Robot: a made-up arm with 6 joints. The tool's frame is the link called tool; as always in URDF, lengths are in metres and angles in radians. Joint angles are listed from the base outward.
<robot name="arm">
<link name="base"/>
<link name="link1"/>
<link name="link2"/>
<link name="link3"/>
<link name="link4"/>
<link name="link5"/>
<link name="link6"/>
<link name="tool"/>
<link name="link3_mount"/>
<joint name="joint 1" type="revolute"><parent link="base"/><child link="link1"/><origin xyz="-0.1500 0.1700 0.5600"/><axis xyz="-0.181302 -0.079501 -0.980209"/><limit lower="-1.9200" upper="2.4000"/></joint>
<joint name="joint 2" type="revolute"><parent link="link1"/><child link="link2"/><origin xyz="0.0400 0.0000 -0.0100"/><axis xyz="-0.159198 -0.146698 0.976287"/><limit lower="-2.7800" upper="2.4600"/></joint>
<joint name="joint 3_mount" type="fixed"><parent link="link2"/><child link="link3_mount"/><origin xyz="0.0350 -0.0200 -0.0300"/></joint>
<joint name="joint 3" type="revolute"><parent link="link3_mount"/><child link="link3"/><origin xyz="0.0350 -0.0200 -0.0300"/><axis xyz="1 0 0"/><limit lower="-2.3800" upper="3.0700"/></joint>
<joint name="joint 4" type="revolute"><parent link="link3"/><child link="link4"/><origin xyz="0.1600 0.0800 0.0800"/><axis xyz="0.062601 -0.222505 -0.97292"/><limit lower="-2.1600" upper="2.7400"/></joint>
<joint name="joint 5" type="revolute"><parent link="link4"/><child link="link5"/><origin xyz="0.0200 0.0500 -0.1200"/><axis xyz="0.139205 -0.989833 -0.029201"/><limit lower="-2.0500" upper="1.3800"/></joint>
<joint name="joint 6" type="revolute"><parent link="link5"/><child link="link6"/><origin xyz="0.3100 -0.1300 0.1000"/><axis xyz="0.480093 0.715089 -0.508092"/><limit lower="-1.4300" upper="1.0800"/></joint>
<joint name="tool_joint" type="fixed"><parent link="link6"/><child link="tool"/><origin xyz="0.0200 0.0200 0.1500" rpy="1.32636 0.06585 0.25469"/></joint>
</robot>
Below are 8 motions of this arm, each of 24 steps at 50 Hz.
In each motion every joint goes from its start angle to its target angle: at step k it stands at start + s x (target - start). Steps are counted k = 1, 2, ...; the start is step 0. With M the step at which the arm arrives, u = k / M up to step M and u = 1 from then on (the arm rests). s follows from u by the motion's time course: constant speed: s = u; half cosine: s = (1 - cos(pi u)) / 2; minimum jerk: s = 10 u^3 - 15 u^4 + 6 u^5.
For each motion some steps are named. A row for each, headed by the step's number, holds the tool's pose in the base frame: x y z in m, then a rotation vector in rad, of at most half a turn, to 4 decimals.
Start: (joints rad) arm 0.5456 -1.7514 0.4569 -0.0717 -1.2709 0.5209
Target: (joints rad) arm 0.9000 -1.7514 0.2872 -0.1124 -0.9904 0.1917
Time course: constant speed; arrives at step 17
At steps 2, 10, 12, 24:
2: -0.3517 -0.3253 0.0829 -2.3208 0.4731 1.2851
10: -0.4694 -0.3110 0.1392 -2.3113 0.8624 1.3985
12: -0.4968 -0.3023 0.1541 -2.2970 0.9566 1.4322
24: -0.5605 -0.2727 0.1922 -2.2405 1.1840 1.5260

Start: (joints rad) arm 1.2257 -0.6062 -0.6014 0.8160 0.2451 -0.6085
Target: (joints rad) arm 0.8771 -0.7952 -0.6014 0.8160 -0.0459 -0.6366
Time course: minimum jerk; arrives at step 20
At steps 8, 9, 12, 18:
8: -0.1886 -0.1882 0.7937 -0.3540 -0.6192 -1.4712
9: -0.1899 -0.1959 0.7892 -0.3175 -0.6156 -1.4743
12: -0.1923 -0.2196 0.7729 -0.2056 -0.5997 -1.4825
18: -0.1923 -0.2453 0.7507 -0.0820 -0.5735 -1.4894

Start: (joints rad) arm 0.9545 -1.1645 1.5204 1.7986 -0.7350 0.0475
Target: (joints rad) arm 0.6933 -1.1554 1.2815 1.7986 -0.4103 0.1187
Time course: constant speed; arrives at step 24
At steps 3, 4, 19, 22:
3: -0.1836 0.0563 0.1152 -1.1670 1.2103 0.2413
4: -0.1897 0.0622 0.1157 -1.1607 1.2140 0.2699
19: -0.2892 0.1284 0.1497 -1.0618 1.2798 0.6906
22: -0.3096 0.1360 0.1623 -1.0410 1.2958 0.7726

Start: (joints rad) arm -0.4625 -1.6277 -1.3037 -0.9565 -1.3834 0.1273
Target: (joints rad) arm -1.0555 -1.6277 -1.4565 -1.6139 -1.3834 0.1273
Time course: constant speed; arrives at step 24
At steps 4, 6, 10, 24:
4: -0.3387 -0.1367 0.0105 -0.2727 2.3406 -1.8020
6: -0.3391 -0.1300 0.0131 -0.3704 2.3785 -1.7291
10: -0.3423 -0.1197 0.0219 -0.5690 2.4419 -1.5845
24: -0.3573 -0.1201 0.0888 -1.2890 2.5343 -1.1021

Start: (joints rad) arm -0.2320 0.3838 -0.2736 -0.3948 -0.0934 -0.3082
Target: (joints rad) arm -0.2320 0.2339 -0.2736 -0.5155 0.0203 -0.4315
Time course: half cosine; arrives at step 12
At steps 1, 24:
1: 0.2510 0.6353 0.6067 0.5985 0.8059 1.1308
24: 0.2605 0.5813 0.6147 0.6302 0.7434 1.2586

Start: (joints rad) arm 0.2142 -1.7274 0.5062 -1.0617 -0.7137 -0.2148
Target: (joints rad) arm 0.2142 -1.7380 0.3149 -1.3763 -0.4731 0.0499
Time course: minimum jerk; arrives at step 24
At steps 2, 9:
2: 0.1029 -0.3600 0.4462 1.8749 -0.0134 -0.3923
9: 0.1242 -0.3489 0.4516 1.8749 0.0465 -0.4011

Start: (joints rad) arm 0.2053 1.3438 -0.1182 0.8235 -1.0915 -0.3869
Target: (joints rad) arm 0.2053 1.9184 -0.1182 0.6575 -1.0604 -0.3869
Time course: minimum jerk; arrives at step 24
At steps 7, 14, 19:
7: 0.3387 0.5534 0.4762 0.6737 0.8903 0.4140
14: 0.1952 0.6779 0.4488 0.4212 1.0030 0.6853
19: 0.0986 0.7244 0.4282 0.2704 1.0548 0.8350

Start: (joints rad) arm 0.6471 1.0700 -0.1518 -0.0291 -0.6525 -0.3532
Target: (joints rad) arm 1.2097 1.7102 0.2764 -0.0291 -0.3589 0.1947
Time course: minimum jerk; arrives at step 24
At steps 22, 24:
22: 0.4658 0.4163 0.4739 0.9157 0.9335 0.0195
24: 0.4659 0.4161 0.4738 0.9181 0.9344 0.0174

